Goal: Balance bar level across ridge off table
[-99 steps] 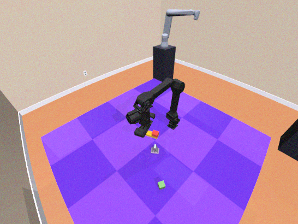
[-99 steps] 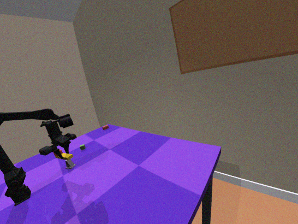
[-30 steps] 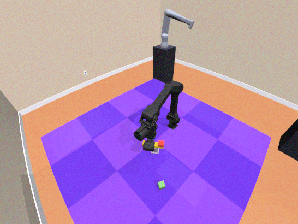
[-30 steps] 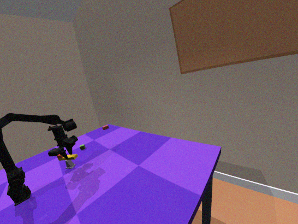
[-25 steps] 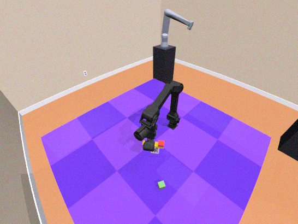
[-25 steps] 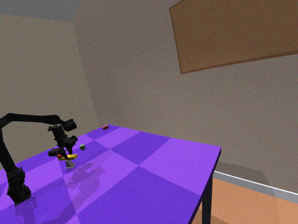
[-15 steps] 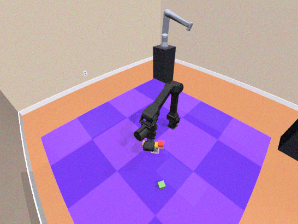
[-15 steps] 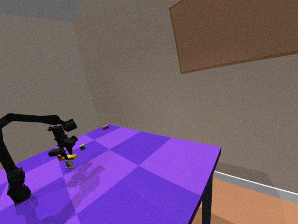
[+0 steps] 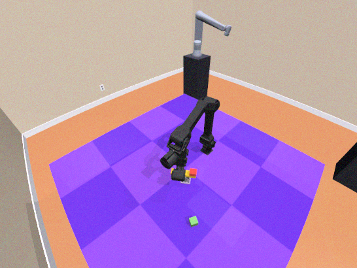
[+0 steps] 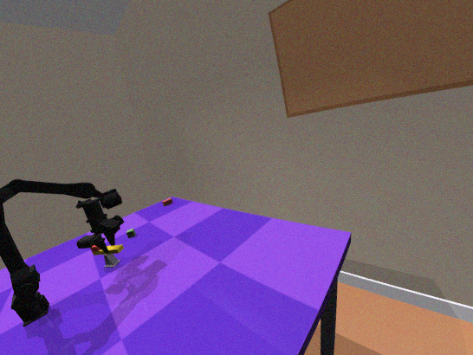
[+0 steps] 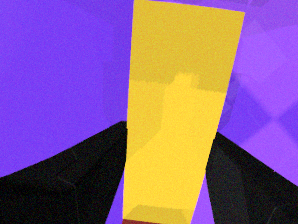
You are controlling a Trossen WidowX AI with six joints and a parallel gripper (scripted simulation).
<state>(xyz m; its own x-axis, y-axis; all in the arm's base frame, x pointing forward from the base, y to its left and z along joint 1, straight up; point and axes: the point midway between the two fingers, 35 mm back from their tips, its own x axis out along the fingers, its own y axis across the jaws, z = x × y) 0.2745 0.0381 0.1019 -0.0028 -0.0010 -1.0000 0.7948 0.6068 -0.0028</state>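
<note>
Right now the yellow bar is 3 cm to the left of my gripper tip, 2 cm behind it and 1 cm above it. Round my gripper tip: small red block: 47 cm ahead, 46 cm to the left, 5 cm below; green cube: 21 cm to the left, 12 cm ahead, 5 cm below.
</note>
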